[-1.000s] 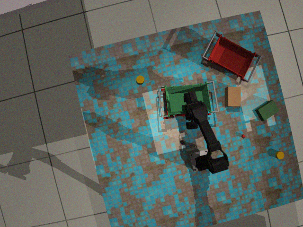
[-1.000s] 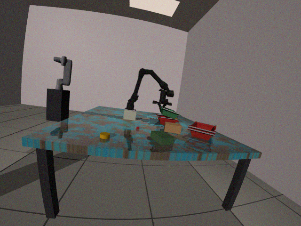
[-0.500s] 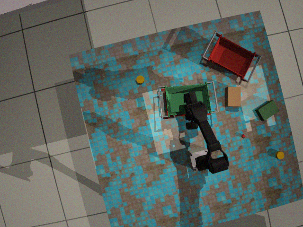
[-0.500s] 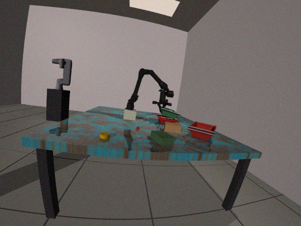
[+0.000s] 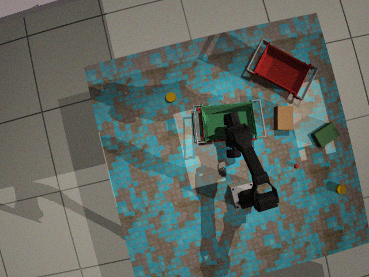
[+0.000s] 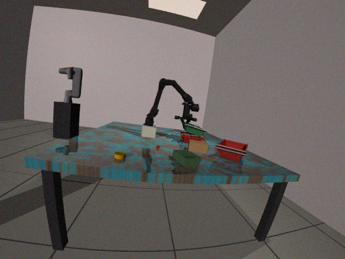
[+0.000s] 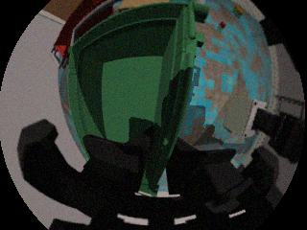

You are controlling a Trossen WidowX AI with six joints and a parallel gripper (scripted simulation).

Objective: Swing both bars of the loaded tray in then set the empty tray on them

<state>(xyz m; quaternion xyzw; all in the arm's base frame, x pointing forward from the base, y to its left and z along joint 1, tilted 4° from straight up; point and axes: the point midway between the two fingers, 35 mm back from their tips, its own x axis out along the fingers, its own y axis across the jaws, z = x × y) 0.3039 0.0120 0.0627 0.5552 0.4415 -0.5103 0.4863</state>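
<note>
The green tray is 7 cm ahead of my gripper tip, 2 cm above it and 1 cm to the right of it. From my gripper tip the other things lie so: tan box (31 cm to the right, 7 cm below, 3 cm ahead); small red cube (33 cm to the right, 23 cm behind, 9 cm below); green block (52 cm to the right, 11 cm behind, 8 cm below).
</note>
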